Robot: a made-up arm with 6 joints.
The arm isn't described. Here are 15 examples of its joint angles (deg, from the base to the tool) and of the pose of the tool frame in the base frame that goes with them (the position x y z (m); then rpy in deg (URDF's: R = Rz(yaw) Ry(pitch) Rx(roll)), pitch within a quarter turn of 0, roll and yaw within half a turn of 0).
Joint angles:
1: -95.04 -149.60 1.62 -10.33 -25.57 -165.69
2: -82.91 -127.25 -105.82 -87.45 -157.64 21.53
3: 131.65 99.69 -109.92 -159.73 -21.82 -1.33
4: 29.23 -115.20 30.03 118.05 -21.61 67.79
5: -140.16 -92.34 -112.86 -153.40 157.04 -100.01
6: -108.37 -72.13 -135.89 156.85 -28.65 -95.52
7: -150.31 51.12 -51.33 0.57 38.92 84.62
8: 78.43 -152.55 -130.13 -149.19 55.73 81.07
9: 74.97 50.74 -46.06 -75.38 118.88 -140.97
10: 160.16 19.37 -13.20 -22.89 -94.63 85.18
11: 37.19 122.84 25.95 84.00 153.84 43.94
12: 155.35 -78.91 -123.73 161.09 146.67 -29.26
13: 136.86 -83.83 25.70 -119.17 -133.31 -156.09
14: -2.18 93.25 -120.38 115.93 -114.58 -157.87
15: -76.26 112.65 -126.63 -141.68 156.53 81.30
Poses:
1: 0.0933 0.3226 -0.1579 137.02 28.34 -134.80
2: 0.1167 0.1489 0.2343 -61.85 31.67 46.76
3: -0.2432 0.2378 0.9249 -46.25 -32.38 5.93
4: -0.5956 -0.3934 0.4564 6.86 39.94 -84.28
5: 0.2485 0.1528 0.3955 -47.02 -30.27 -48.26
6: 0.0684 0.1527 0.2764 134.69 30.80 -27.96
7: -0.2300 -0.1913 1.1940 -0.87 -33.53 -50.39
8: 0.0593 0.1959 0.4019 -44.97 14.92 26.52
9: 0.1247 0.2868 0.9979 -167.90 -7.62 -64.27
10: -0.0102 -0.0990 1.1946 -118.82 29.11 -108.66
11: 0.3217 0.3280 0.2212 -74.17 -54.41 44.55
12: 0.2078 -0.1080 0.4817 -34.71 -32.40 -6.24
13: 0.2847 -0.4772 0.7597 -10.40 70.58 -154.11
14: 0.3101 -0.1124 0.8048 55.27 12.16 12.81
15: 0.0978 -0.2440 0.5907 130.61 7.00 -156.89
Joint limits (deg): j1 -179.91..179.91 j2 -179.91..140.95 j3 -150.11..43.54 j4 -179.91..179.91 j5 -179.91..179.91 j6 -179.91..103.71
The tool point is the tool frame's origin. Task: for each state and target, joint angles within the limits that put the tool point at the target. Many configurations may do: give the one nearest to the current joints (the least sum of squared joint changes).
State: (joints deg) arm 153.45 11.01 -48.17 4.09 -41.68 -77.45
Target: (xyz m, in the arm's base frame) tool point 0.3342 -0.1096 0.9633
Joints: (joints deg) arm 167.99 12.68 -75.88 10.59 -54.50 -76.76
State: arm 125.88 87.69 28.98 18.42 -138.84 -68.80
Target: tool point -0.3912 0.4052 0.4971
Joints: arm 131.67 95.67 32.97 19.32 -166.40 -66.49
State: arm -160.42 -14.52 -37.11 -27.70 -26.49 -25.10
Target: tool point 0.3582 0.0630 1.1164
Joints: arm -151.42 5.92 -54.90 -22.48 -34.14 -23.53
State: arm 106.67 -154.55 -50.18 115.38 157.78 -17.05
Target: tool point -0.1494 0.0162 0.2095
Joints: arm 145.64 -168.05 -83.70 109.30 136.44 -13.93
